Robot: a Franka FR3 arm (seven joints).
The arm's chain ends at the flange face. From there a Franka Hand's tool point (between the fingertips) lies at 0.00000 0.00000 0.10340 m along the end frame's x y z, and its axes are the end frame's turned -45 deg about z.
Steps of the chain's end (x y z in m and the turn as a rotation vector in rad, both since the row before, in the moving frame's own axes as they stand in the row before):
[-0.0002, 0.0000, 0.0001, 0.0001, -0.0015, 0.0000]
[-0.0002, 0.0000, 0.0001, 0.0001, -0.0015, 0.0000]
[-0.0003, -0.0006, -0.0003, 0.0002, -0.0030, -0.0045]
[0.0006, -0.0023, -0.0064, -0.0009, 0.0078, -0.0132]
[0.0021, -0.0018, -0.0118, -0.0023, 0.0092, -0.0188]
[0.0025, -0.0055, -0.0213, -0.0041, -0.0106, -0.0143]
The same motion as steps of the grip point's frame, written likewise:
[-0.0002, -0.0003, 0.0001, 0.0011, -0.0010, 0.0000]
[-0.0002, -0.0003, 0.0001, 0.0011, -0.0010, 0.0000]
[0.0000, -0.0009, -0.0003, 0.0023, -0.0020, -0.0045]
[0.0026, -0.0006, -0.0064, -0.0062, 0.0049, -0.0132]
[0.0033, 0.0010, -0.0118, -0.0081, 0.0049, -0.0188]
[0.0046, -0.0026, -0.0213, 0.0046, -0.0104, -0.0143]

